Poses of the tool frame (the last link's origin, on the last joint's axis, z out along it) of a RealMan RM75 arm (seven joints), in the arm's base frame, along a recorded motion.
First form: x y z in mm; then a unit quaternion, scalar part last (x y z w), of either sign.
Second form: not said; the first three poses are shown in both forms.
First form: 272 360 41 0.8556 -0.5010 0.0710 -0.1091
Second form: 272 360 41 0.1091 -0.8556 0.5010 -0.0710
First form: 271 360 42 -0.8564 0.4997 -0.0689 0.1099
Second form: 271 360 42 0.1099 -0.8564 0.4997 -0.0689
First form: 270 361 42 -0.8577 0.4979 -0.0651 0.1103
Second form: 270 361 42 0.1103 -0.8577 0.4979 -0.0651
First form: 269 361 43 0.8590 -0.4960 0.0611 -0.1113
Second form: 269 361 43 0.1113 -0.8590 0.4960 -0.0611
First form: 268 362 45 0.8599 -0.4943 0.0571 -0.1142
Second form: 268 362 45 0.1142 -0.8599 0.4943 -0.0571
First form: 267 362 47 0.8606 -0.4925 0.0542 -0.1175
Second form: 267 362 47 0.1175 -0.8606 0.4925 -0.0542
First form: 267 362 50 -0.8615 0.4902 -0.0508 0.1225
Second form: 267 362 50 0.1225 -0.8615 0.4902 -0.0508
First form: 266 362 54 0.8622 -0.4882 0.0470 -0.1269
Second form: 266 362 54 0.1269 -0.8622 0.4882 -0.0470
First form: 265 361 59 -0.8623 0.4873 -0.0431 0.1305
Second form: 265 361 59 0.1305 -0.8623 0.4873 -0.0431
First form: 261 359 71 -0.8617 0.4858 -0.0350 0.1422
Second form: 261 359 71 0.1422 -0.8617 0.4858 -0.0350
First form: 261 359 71 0.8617 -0.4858 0.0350 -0.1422
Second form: 261 359 71 0.1422 -0.8617 0.4858 -0.0350
